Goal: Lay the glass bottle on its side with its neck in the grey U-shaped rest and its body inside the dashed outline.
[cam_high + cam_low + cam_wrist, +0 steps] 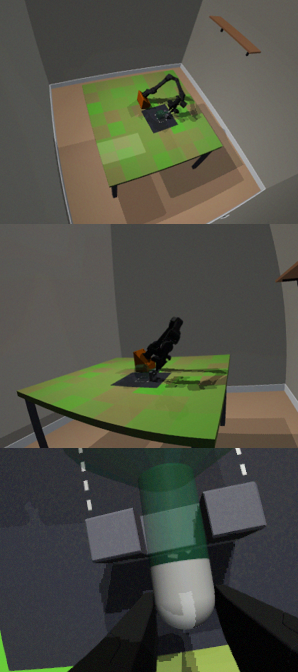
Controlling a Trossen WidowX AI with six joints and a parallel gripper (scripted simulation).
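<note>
Right now the green glass bottle is 5 cm to the right of my gripper tip and 1 cm ahead of it. The rest, counted from my gripper tip: dark mat: 11 cm to the right, 6 cm below, 2 cm ahead.
</note>
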